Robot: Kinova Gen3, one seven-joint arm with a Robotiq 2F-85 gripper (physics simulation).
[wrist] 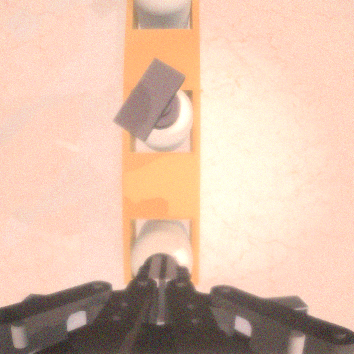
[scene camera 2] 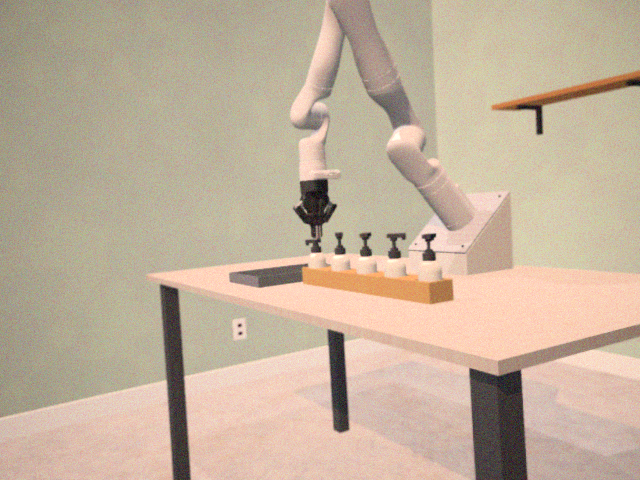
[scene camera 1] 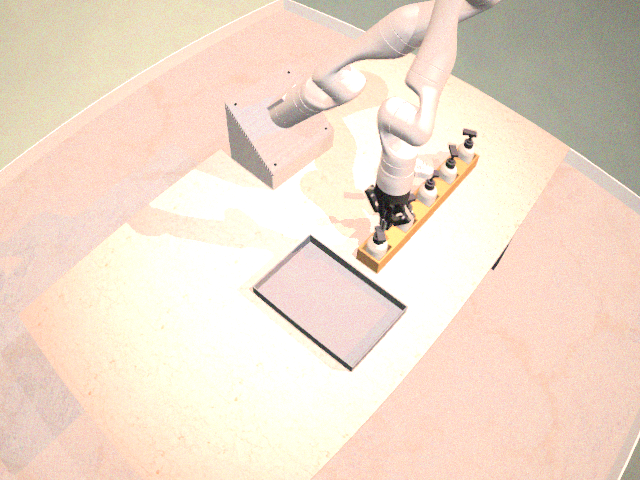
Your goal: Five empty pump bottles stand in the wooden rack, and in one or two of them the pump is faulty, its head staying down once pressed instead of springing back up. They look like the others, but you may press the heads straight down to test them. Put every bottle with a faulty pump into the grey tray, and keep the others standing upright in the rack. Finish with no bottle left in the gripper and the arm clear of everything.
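Frame: origin at the arm's base, x ahead, y right, z down, level; millimetres.
Where they show: gripper, between the fingertips: (wrist: pixel 164 271) (scene camera 2: pixel 317 239) (scene camera 1: pixel 384 227); arm's base, origin of its link: (scene camera 2: pixel 460 219) (scene camera 1: pixel 284 112).
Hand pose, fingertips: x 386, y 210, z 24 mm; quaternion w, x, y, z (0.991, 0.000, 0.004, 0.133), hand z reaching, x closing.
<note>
Things, the pixels of their centre, and the offset from my fingertips.
- wooden rack, middle of its body: (wrist: pixel 162 15) (scene camera 2: pixel 367 281) (scene camera 1: pixel 424 201) dy -206, dx +46, dz +99 mm
- second bottle, middle of its body: (wrist: pixel 160 114) (scene camera 1: pixel 404 214) (scene camera 2: pixel 340 260) dy -100, dx +20, dz +51 mm
- grey tray, middle of its body: (scene camera 1: pixel 329 300) (scene camera 2: pixel 289 273) dy +172, dx -48, dz +106 mm
- third bottle, middle of its body: (scene camera 2: pixel 366 262) (scene camera 1: pixel 428 190) dy -207, dx +46, dz +51 mm
- fourth bottle, middle of its body: (scene camera 2: pixel 395 264) (scene camera 1: pixel 448 168) dy -313, dx +73, dz +51 mm
- fifth bottle, middle of its body: (scene camera 2: pixel 429 267) (scene camera 1: pixel 466 149) dy -420, dx +98, dz +51 mm
Five white bottles with dark pump heads stand upright in the wooden rack (scene camera 1: pixel 368 261) (scene camera 2: pixel 372 285) (wrist: pixel 161 185). My gripper (scene camera 1: pixel 383 226) (scene camera 2: pixel 316 236) (wrist: pixel 164 271) is shut with nothing between its fingers. Its tips are over the end bottle nearest the tray (scene camera 1: pixel 376 249) (scene camera 2: pixel 316 260) (wrist: pixel 162 240) and appear to touch its head. That head sits lower than the others in scene camera 2. The second bottle (scene camera 1: pixel 406 223) (scene camera 2: pixel 340 262) (wrist: pixel 184 126) is partly behind the gripper in scene camera 1. In the wrist view the fingers hide the end bottle's head. The grey tray (scene camera 1: pixel 301 328) (scene camera 2: pixel 245 279) holds no bottle.
The third bottle (scene camera 1: pixel 427 194) (scene camera 2: pixel 367 264) (wrist: pixel 163 14), fourth bottle (scene camera 1: pixel 448 172) (scene camera 2: pixel 394 267) and fifth bottle (scene camera 1: pixel 467 150) (scene camera 2: pixel 429 270) continue along the rack with raised heads. The robot's base (scene camera 1: pixel 294 152) (scene camera 2: pixel 488 237) stands behind the rack. A wall shelf (scene camera 2: pixel 568 94) is at the right.
</note>
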